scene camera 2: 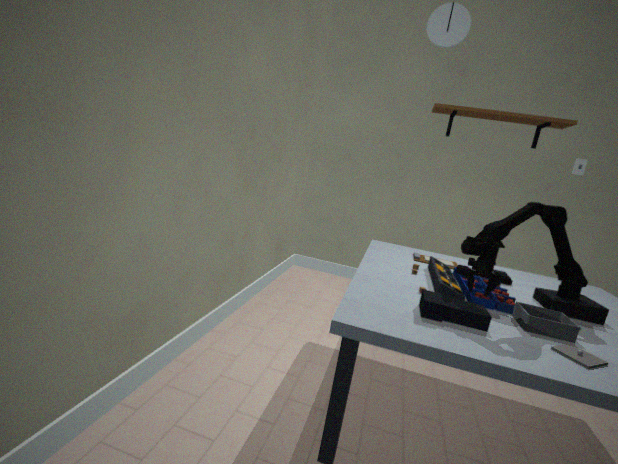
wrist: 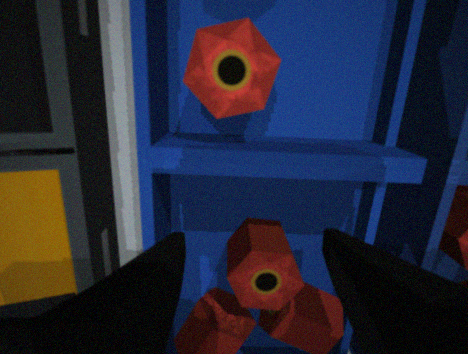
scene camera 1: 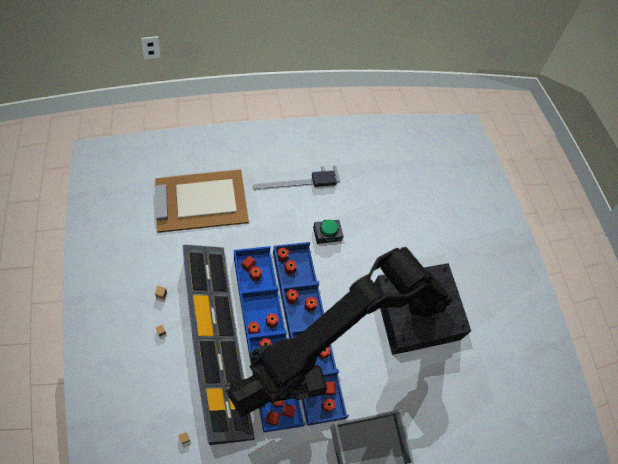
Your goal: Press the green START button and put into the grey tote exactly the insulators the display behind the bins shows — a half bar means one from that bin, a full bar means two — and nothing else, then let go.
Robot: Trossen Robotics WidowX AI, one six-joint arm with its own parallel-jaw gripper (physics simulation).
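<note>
My gripper [scene camera 2: 481,291] [wrist: 254,241] is open and empty, above a fourth-row bin of the left column. In the wrist view, three red insulators lie there: one [wrist: 265,280] leans above two lying ones [wrist: 215,322] [wrist: 307,317]. Another insulator [wrist: 231,70] stands beyond the divider [wrist: 285,160]. The blue bins [scene camera 1: 257,291] hold several others. The display [scene camera 1: 204,249] shows a full yellow bar [scene camera 1: 203,316] in its second row's left cell and a half bar [scene camera 1: 216,399] in its fourth row's left cell; yellow also shows beside it, partly hidden by the arm. The green START button [scene camera 1: 329,228] is unobstructed. No insulator shows in the tote's [scene camera 1: 366,420] visible part.
A black box [scene camera 2: 454,312] stands near the display's end, and a flat plate [scene camera 2: 580,356] lies near the tote. A clipboard [scene camera 1: 242,200] and a caliper [scene camera 1: 285,185] lie beyond the bins. Small wooden cubes [scene camera 1: 160,292] [scene camera 1: 160,330] [scene camera 1: 184,438] lie behind the display.
</note>
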